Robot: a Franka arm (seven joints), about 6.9 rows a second.
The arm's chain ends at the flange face. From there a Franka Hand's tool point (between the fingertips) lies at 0.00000 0.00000 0.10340 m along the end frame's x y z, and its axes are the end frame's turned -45 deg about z.
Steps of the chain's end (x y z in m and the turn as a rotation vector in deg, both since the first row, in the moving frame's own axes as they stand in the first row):
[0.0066 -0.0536 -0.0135 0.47 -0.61 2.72]
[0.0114 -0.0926 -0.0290 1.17 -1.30 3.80]
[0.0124 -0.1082 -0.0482 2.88 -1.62 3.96]
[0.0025 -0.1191 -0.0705 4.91 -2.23 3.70]
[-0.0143 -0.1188 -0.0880 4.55 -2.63 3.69]
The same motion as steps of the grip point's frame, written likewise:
[0.0424 -0.0346 -0.0135 0.76 -0.10 2.72]
[0.0735 -0.0606 -0.0290 1.75 -0.09 3.80]
[0.0871 -0.0734 -0.0484 3.18 0.89 3.96]
[0.0897 -0.0914 -0.0710 5.05 1.90 3.70]
[0.0766 -0.1032 -0.0884 5.08 1.36 3.69]

